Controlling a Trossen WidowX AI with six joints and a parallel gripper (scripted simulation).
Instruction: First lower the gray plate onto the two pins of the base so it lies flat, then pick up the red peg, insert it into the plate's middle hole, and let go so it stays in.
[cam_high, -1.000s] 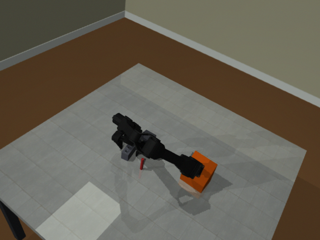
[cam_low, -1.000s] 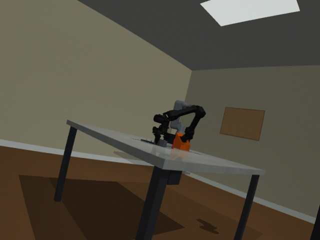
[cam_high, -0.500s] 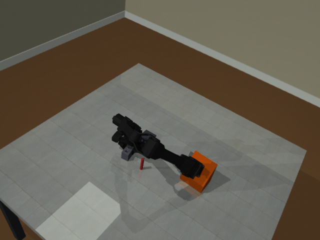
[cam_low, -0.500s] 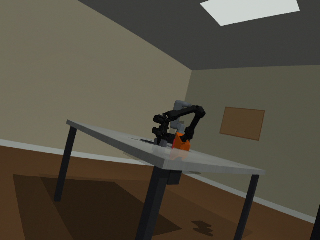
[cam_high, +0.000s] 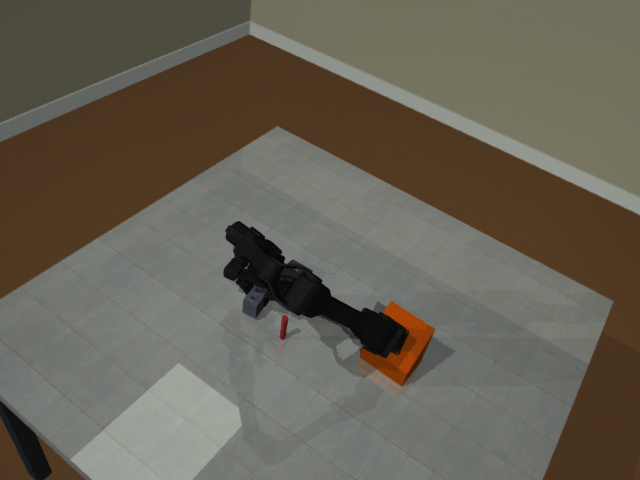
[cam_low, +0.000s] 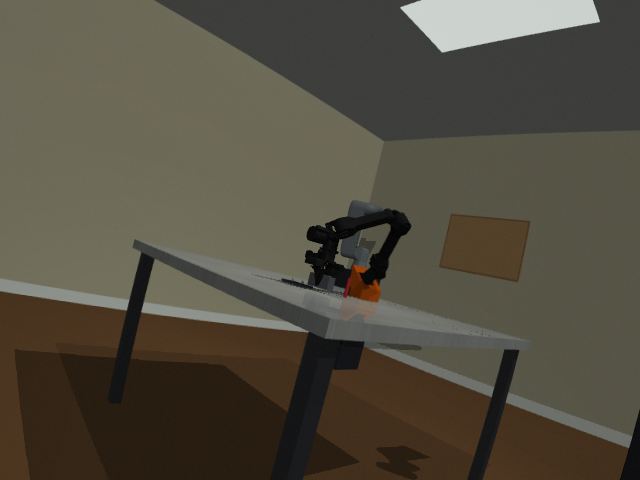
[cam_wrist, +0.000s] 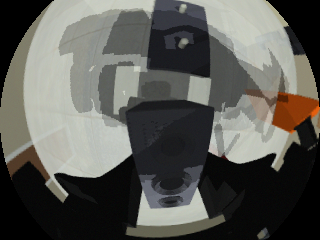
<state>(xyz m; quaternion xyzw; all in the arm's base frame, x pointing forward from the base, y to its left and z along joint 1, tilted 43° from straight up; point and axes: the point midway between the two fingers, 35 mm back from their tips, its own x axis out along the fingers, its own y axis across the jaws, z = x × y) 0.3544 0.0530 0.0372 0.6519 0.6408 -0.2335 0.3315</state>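
Right now my gripper tip is 140 mm to the left of the dark base, 10 mm past it and 10 mm above it. The rest, counted from my gripper tip: red peg: 110 mm behind, 40 mm to the left, 20 mm above; then gray plate: 30 mm above.
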